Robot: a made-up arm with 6 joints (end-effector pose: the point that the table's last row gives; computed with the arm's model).
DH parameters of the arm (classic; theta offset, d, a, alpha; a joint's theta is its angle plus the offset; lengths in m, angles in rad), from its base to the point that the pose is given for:
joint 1: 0 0.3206 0 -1.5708
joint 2: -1.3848 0 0.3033 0
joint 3: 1.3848 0 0.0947 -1.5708
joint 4: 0 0.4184 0 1.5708
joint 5: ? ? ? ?
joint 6: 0 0.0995 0 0
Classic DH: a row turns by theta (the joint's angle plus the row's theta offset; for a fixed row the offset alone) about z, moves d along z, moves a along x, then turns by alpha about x.
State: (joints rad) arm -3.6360 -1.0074 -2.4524 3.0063 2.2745 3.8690
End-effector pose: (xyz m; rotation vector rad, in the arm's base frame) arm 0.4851 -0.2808 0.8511 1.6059 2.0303 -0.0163
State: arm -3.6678 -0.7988 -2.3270 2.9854 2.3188 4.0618
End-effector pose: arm 0.3249 -0.2114 0.9800 1.6575 1.6038 0.1247
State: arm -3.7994 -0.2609 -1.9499 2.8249 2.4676 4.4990
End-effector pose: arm -0.1526 0.0695 1.0253 1.5020 0.5298 0.5935
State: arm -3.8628 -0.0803 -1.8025 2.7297 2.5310 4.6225
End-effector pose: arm -0.2814 0.1829 0.9350 1.3468 0.2007 0.7829
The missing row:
joint 5: 0 0 0.078 -1.5708
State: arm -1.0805 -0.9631 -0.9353 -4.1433 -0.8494 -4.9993
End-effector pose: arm -0.0083 -0.2103 0.6990 1.6240 0.9120 -1.0319
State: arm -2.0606 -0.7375 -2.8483 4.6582 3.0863 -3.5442
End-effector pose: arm 0.1088 0.3811 0.8283 2.7350 -0.2108 -0.3195
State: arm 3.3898 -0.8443 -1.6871 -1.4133 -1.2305 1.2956
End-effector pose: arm 0.0891 -0.0995 0.9354 1.2118 -0.1234 0.4804
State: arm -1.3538 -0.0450 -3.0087 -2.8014 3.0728 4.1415
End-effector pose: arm -0.0497 0.0942 0.9595 -1.6598 2.6209 0.2354
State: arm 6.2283 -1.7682 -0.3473 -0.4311 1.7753 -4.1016
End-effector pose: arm 0.1041 -0.0531 0.5560 -1.0691 2.7447 -0.7756
